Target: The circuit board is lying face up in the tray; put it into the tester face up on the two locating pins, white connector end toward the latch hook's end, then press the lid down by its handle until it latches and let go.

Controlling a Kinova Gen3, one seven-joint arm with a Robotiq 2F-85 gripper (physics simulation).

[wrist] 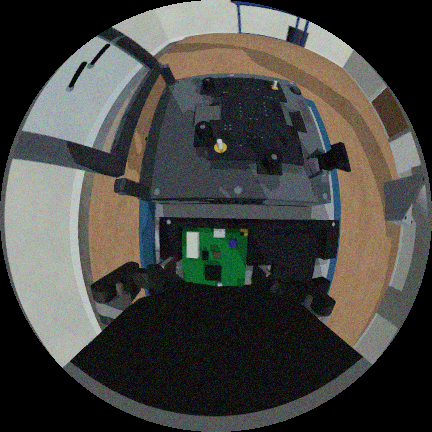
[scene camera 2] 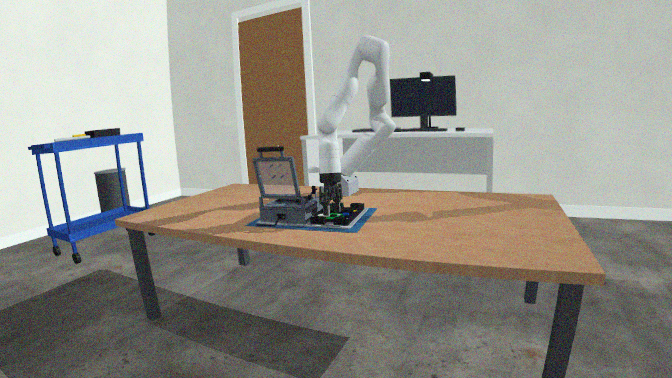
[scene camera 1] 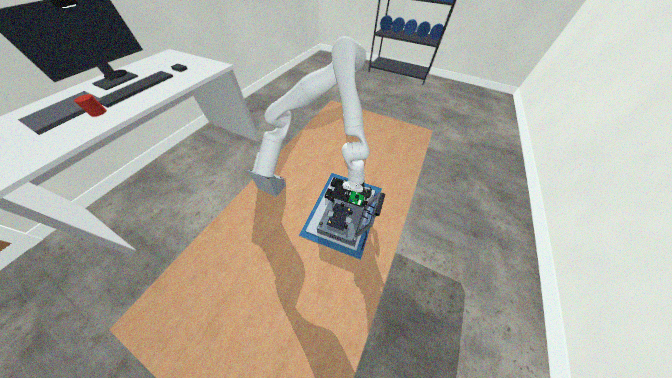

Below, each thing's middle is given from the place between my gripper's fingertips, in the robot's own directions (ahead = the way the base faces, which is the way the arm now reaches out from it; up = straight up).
Now: hand 10 mm to the right of the green circuit board (wrist: 215,256). Also, from my hand: lid (scene camera 2: 277,179) (80 mm ahead, 160 mm to the right, 160 mm above); then pin plate (wrist: 252,126) (30 mm behind, 160 mm to the right, 40 mm above).
